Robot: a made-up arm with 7 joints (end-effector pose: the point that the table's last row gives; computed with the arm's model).
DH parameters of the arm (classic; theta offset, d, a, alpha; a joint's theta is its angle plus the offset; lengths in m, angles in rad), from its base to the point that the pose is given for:
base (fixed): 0 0 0 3.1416
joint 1: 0 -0.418 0 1.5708
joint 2: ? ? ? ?
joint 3: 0 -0.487 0 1.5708
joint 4: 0 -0.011 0 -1.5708
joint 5: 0 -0.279 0 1.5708
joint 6: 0 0 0 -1.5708
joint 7: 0 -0.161 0 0
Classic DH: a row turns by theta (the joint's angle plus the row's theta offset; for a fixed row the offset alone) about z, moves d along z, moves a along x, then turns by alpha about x.
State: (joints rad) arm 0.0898 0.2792 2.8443 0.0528 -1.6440 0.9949 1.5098
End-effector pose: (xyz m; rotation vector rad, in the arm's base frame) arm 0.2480 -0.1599 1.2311 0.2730 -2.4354 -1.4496
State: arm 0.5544 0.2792 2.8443 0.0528 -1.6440 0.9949 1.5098
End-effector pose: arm 0.1501 -0.2541 1.2311 -0.3166 -2.6110 -1.6182
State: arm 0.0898 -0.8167 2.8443 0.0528 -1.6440 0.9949 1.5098
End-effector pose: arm -0.6135 -0.0823 1.0223 -0.8862 2.1713 0.9013
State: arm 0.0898 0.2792 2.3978 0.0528 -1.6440 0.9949 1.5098
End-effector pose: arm 0.2976 -0.1407 1.2175 0.7780 -2.1216 -1.3982
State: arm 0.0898 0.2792 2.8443 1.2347 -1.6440 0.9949 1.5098
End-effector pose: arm -0.1308 -0.2239 1.0917 -0.8482 1.8765 1.1917
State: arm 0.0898 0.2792 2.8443 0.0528 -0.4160 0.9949 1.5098
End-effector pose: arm 0.1051 -0.1093 1.2659 1.2371 2.3403 1.1209
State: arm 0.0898 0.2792 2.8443 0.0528 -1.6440 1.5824 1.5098
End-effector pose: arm 0.2348 -0.1816 1.1414 0.1134 -1.9130 -2.0889
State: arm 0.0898 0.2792 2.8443 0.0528 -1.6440 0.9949 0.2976
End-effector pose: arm 0.2480 -0.1599 1.2311 -1.5942 1.8259 1.4161
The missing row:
joint 2: 0 -0.016 0 -1.5708
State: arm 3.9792 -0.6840 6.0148 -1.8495 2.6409 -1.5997 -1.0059
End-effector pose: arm 0.4159 -0.4134 0.6467 -2.0335 -0.1951 0.2079
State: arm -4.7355 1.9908 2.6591 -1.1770 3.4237 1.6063 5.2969
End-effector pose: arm 0.1054 -0.2888 -0.0316 1.4547 -0.7116 0.8921
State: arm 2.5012 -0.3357 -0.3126 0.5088 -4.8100 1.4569 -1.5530
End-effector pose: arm -0.0358 0.1345 1.1827 -0.8028 1.8040 -1.3054
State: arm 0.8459 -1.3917 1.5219 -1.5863 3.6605 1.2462 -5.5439
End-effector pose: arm 0.0136 0.4598 0.5280 0.1705 -1.9469 -0.7879
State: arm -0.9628 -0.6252 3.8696 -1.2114 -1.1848 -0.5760 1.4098
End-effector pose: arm 0.1399 -0.1714 1.1162 0.5810 -2.2556 0.4645
